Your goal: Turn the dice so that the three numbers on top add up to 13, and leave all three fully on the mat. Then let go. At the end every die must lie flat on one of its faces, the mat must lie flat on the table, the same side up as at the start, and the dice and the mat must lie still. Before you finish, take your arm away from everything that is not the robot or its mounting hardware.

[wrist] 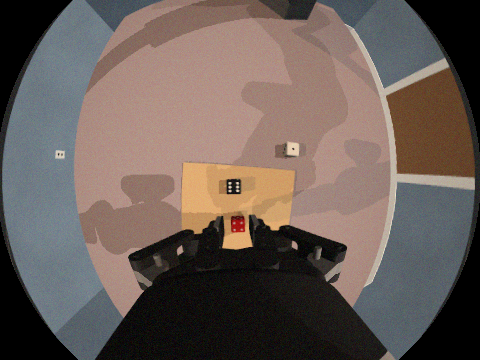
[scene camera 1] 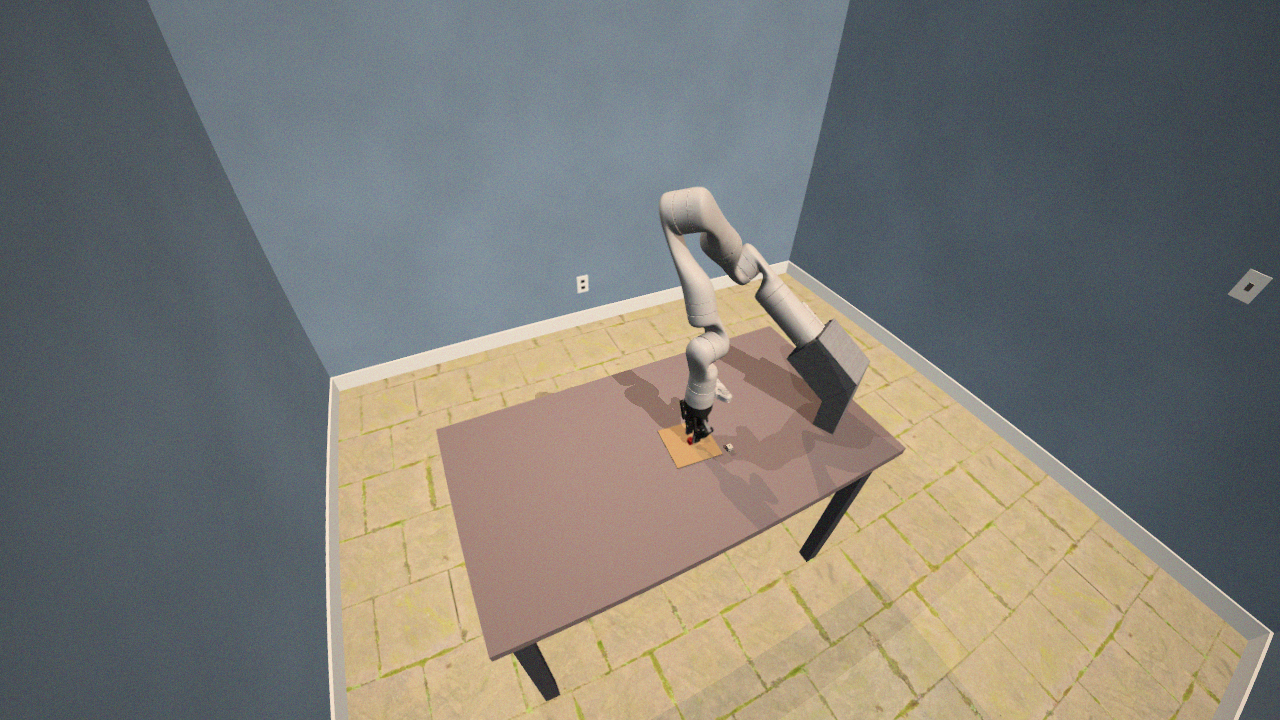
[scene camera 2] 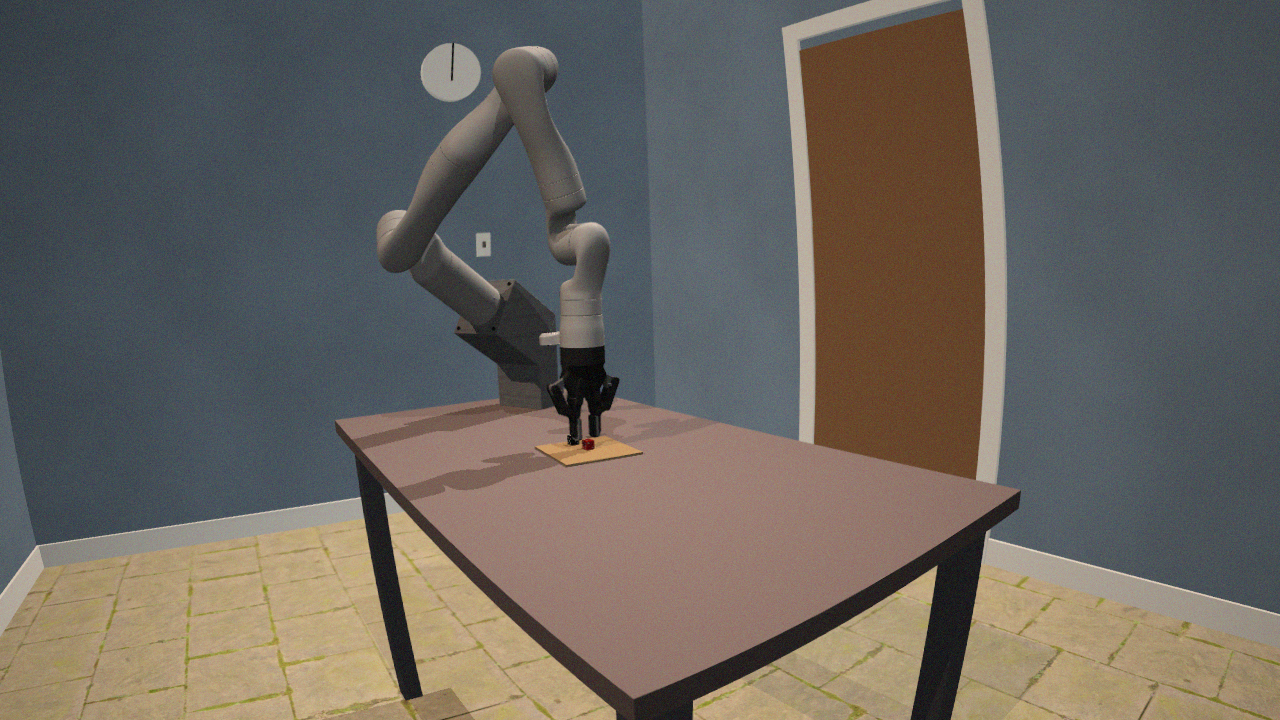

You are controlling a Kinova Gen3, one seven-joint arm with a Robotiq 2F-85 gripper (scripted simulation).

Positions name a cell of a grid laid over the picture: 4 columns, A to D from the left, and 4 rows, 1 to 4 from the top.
Labels:
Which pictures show my gripper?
The wrist view, scene camera 1 and scene camera 2: all of them.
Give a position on a tan mat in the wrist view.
C3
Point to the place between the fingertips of my gripper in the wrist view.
B3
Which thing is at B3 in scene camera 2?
A tan mat.

